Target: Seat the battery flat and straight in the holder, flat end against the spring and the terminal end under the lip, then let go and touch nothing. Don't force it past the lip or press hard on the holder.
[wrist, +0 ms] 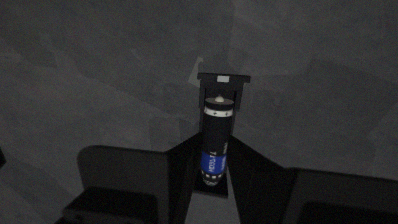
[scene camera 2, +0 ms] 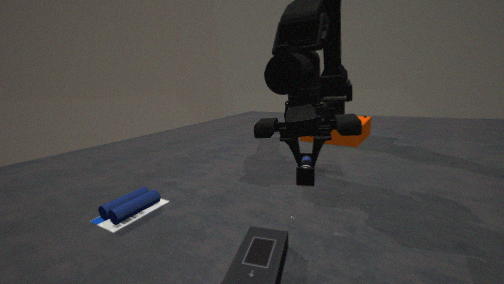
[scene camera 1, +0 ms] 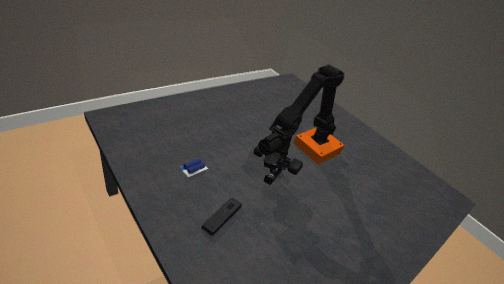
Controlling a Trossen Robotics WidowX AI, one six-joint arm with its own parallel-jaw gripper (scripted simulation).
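My gripper [scene camera 2: 306, 168], [wrist: 214, 138], [scene camera 1: 274, 173] is visible. A battery [wrist: 218, 113] is visible as well.
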